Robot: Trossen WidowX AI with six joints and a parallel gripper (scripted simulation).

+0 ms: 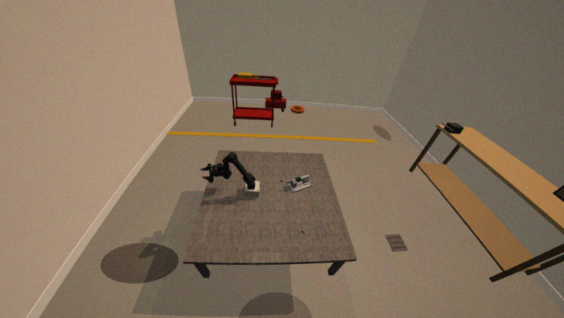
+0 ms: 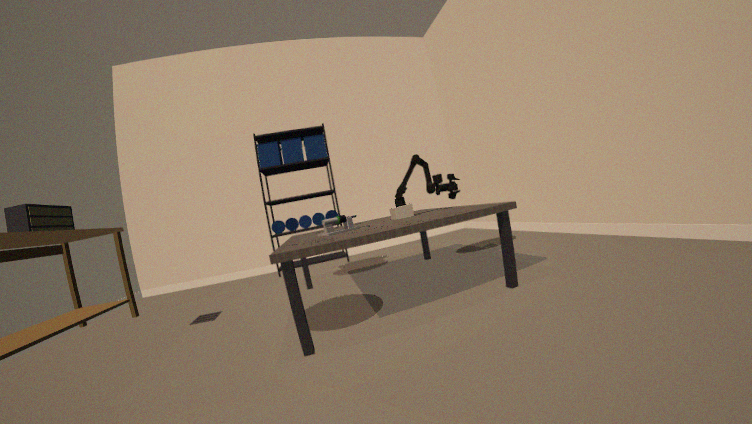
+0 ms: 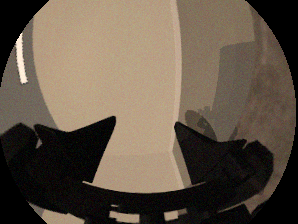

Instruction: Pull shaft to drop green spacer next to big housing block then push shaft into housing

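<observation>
My gripper tip is 93 cm short of the shaft, 5 cm to the right of it and 8 cm above it. Round my gripper tip: small grey object (78 cm ahead, 10 cm to the left, 15 cm below); green spacer (95 cm ahead, 6 cm to the left, 8 cm below).
</observation>
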